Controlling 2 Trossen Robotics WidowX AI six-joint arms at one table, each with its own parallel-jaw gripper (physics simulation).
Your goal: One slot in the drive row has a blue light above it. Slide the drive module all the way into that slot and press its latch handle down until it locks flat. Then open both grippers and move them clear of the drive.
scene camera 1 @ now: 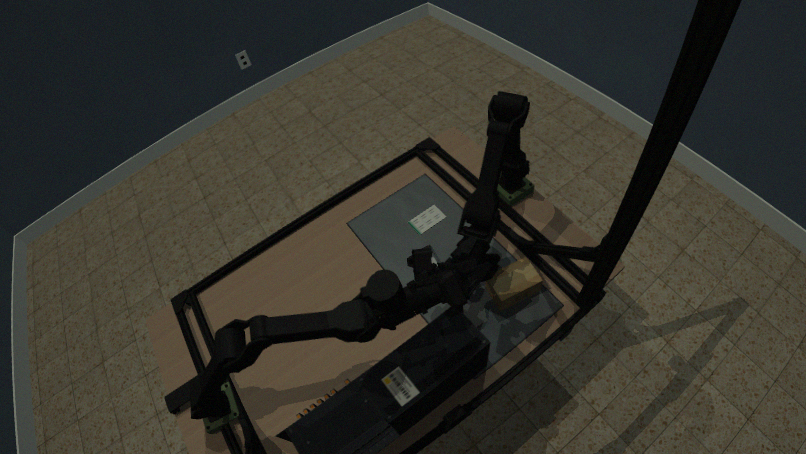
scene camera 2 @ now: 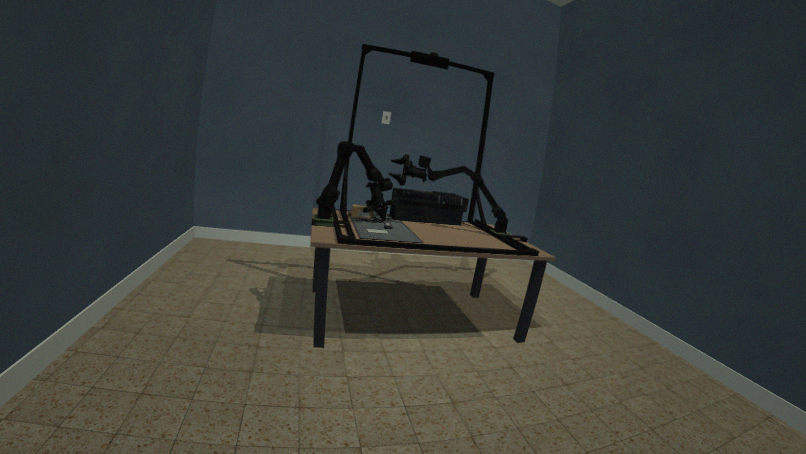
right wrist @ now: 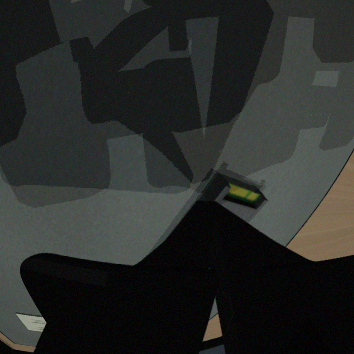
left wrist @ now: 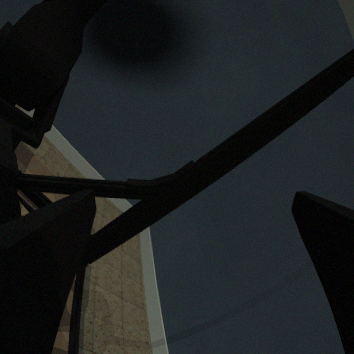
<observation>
My left gripper is open, with nothing in its grasp. Further things: my right gripper and a grey mat.
My left gripper shows as well in the left wrist view.
</observation>
